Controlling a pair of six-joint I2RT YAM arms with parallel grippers.
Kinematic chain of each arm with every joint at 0, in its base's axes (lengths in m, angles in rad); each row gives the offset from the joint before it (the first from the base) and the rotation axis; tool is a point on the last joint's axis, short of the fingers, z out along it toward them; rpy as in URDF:
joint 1: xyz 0 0 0.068 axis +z
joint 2: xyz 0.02 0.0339 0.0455 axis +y
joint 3: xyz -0.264 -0.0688 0 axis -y
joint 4: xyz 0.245 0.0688 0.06 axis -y
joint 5: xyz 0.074 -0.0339 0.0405 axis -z
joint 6: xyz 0.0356 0 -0.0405 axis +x
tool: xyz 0 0 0 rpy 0 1.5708 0
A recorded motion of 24 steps. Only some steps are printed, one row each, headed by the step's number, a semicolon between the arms.
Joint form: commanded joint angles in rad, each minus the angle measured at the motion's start. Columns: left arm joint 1, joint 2, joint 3, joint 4, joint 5, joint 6; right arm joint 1, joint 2, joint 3, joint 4, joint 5, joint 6.
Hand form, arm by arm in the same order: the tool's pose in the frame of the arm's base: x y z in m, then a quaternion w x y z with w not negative. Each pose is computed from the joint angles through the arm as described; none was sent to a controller.
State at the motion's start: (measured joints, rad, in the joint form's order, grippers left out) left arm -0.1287 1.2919 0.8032 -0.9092 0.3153 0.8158; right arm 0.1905 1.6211 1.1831 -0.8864 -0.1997 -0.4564
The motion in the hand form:
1: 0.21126 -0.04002 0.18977 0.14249 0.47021 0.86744 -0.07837; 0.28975 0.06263 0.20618 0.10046 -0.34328 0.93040 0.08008
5: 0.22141 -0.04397 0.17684 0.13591 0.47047 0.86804 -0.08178; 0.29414 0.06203 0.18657 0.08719 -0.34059 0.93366 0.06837
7: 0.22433 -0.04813 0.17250 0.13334 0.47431 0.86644 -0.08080; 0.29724 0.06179 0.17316 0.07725 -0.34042 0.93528 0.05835
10: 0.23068 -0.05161 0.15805 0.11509 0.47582 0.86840 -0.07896; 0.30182 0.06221 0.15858 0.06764 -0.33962 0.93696 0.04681
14: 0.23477 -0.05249 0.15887 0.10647 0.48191 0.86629 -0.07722; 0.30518 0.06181 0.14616 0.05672 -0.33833 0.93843 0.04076
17: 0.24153 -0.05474 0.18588 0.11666 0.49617 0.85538 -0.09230; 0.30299 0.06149 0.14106 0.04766 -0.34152 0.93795 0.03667
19: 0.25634 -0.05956 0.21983 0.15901 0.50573 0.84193 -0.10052; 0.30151 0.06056 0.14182 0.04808 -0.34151 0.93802 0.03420
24: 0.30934 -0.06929 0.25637 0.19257 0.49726 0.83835 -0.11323; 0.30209 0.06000 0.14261 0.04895 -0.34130 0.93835 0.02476
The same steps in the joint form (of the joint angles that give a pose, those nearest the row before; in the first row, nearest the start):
1: -0.0185 0.0087 -0.0331 0.0883 -0.0713 0.0034; -0.0003 0.0003 -0.0571 -0.0142 0.0094 -0.0436
5: -0.0292 0.0779 -0.0347 0.1467 -0.0714 -0.0059; -0.0018 0.0462 -0.0863 0.0380 0.0370 -0.0421
7: -0.0461 0.1009 -0.0347 0.1683 -0.0775 -0.0135; -0.0019 0.0815 -0.1016 0.0717 0.0600 -0.0437
10: -0.0584 0.1682 -0.0377 0.2066 -0.0944 -0.0197; -0.0003 0.1260 -0.1109 0.1101 0.0862 -0.0421
14: -0.0599 0.1900 -0.0133 0.1870 -0.1021 -0.0059; -0.0019 0.1659 -0.1155 0.1347 0.1015 -0.0421
17: -0.0584 0.1716 0.0846 0.0769 -0.0638 0.0277; -0.0003 0.1737 -0.1277 0.1378 0.1122 -0.0482
19: -0.0599 0.1669 0.2118 0.0198 -0.0178 0.0416; -0.0019 0.1661 -0.1339 0.1378 0.1169 -0.0498
24: -0.0538 0.3307 0.5079 -0.0526 0.0283 0.0204; -0.0019 0.1644 -0.1324 0.1393 0.1352 -0.0498

